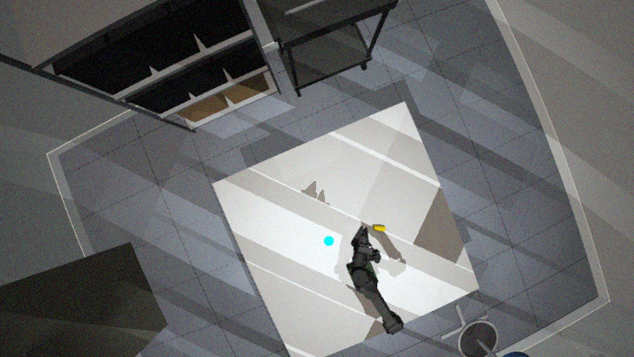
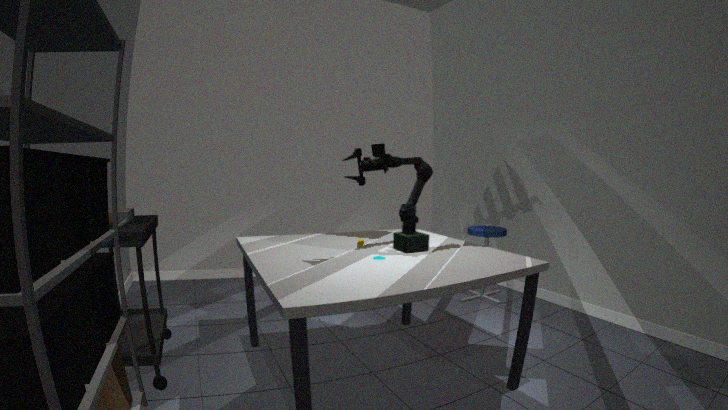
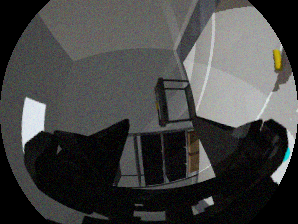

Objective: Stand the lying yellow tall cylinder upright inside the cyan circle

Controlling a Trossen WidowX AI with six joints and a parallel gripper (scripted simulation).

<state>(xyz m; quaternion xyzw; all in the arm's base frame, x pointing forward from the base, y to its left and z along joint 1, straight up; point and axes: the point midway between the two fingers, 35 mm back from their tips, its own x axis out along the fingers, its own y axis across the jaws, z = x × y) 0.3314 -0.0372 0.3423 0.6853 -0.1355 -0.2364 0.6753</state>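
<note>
Right now the yellow tall cylinder is 16 cm behind my gripper tip, 13 cm to the right of it and 41 cm below it. Round my gripper tip: cyan circle (12 cm behind, 18 cm to the left, 42 cm below).
</note>
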